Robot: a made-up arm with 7 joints. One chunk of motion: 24 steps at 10 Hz.
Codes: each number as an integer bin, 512 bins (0 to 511) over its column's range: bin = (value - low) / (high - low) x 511, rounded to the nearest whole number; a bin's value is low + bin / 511 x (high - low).
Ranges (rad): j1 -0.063..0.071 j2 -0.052..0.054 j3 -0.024..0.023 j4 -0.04..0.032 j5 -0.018..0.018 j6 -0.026..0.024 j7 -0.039..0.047
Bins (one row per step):
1: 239 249 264 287 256 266 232
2: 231 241 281 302 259 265 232
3: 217 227 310 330 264 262 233
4: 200 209 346 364 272 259 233
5: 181 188 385 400 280 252 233
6: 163 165 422 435 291 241 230
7: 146 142 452 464 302 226 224
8: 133 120 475 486 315 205 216
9: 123 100 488 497 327 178 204
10: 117 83 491 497 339 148 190
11: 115 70 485 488 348 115 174
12: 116 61 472 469 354 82 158
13: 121 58 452 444 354 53 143
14: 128 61 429 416 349 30 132
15: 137 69 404 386 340 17 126
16: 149 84 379 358 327 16 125
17: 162 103 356 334 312 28 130
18: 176 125 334 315 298 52 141
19: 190 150 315 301 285 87 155
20: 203 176 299 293 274 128 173
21: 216 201 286 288 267 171 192
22: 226 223 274 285 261 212 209
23: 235 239 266 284 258 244 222
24: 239 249 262 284 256 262 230
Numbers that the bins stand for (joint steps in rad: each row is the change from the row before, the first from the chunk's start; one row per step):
1: -0.00033 -0.00035 0.00028 0.00044 0.00004 0.00003 0.00005
2: -0.00242 -0.00201 0.00185 0.00255 0.00025 -0.00007 0.00005
3: -0.00610 -0.00491 0.00451 0.00650 0.00060 -0.00036 0.00021
4: -0.01055 -0.00865 0.00782 0.01129 0.00116 -0.00066 0.00021
5: -0.01554 -0.01300 0.01141 0.01636 0.00173 -0.00134 0.00021
6: -0.02026 -0.01777 0.01481 0.02129 0.00250 -0.00242 -0.00029
7: -0.02471 -0.02254 0.01757 0.02538 0.00328 -0.00389 -0.00130
8: -0.02812 -0.02711 0.01969 0.02848 0.00419 -0.00594 -0.00265
9: -0.03075 -0.03126 0.02088 0.03003 0.00504 -0.00858 -0.00467
10: -0.03232 -0.03478 0.02116 0.03003 0.00588 -0.01152 -0.00702
11: -0.03284 -0.03748 0.02061 0.02876 0.00652 -0.01475 -0.00972
12: -0.03258 -0.03935 0.01941 0.02608 0.00694 -0.01798 -0.01241
13: -0.03127 -0.03997 0.01757 0.02256 0.00694 -0.02081 -0.01493
14: -0.02943 -0.03935 0.01546 0.01861 0.00659 -0.02306 -0.01678
15: -0.02707 -0.03769 0.01316 0.01439 0.00595 -0.02434 -0.01779
16: -0.02393 -0.03458 0.01086 0.01044 0.00504 -0.02443 -0.01796
17: -0.02052 -0.03063 0.00874 0.00706 0.00398 -0.02326 -0.01712
18: -0.01685 -0.02607 0.00672 0.00438 0.00299 -0.02091 -0.01527
19: -0.01318 -0.02088 0.00497 0.00241 0.00208 -0.01749 -0.01291
20: -0.00977 -0.01549 0.00350 0.00128 0.00130 -0.01348 -0.00988
21: -0.00636 -0.01031 0.00231 0.00058 0.00081 -0.00927 -0.00669
22: -0.00374 -0.00574 0.00120 0.00016 0.00039 -0.00526 -0.00383
23: -0.00138 -0.00242 0.00047 0.00002 0.00018 -0.00213 -0.00164
24: -0.00033 -0.00035 0.00010 0.00002 0.00004 -0.00036 -0.00029

